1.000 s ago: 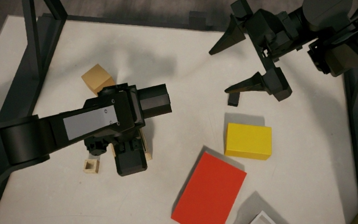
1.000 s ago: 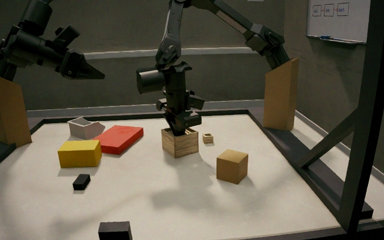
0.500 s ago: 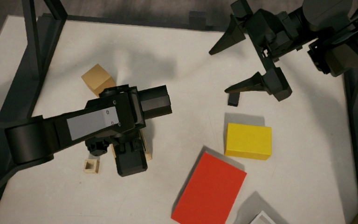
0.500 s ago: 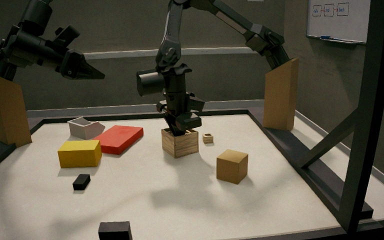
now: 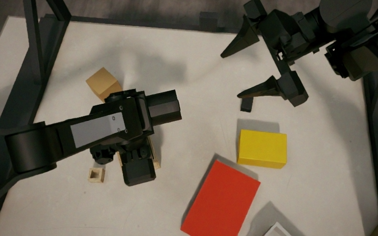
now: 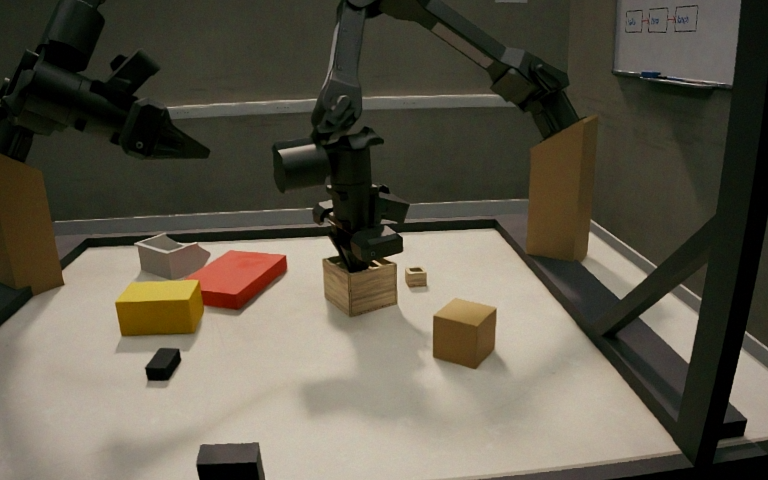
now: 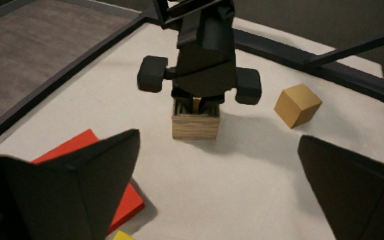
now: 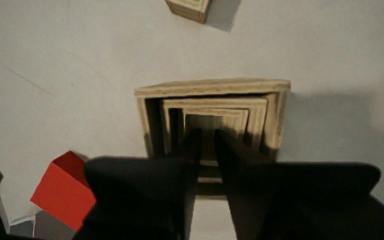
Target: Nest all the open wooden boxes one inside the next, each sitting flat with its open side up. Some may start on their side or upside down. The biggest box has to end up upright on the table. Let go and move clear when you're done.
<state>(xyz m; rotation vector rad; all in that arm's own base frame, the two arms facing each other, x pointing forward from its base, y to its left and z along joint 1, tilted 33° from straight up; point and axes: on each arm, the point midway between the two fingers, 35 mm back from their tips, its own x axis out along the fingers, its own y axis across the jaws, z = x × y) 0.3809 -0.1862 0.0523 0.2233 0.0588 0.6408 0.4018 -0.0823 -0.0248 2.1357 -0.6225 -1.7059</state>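
My right hand is 5 cm above the biggest wooden box. From my right hand the other things lie so: tan cube 17 cm behind, 12 cm to the right, 4 cm below; red slab 20 cm to the left, 10 cm ahead, 6 cm below; smallest wooden box 9 cm to the right, 6 cm below, 6 cm ahead.
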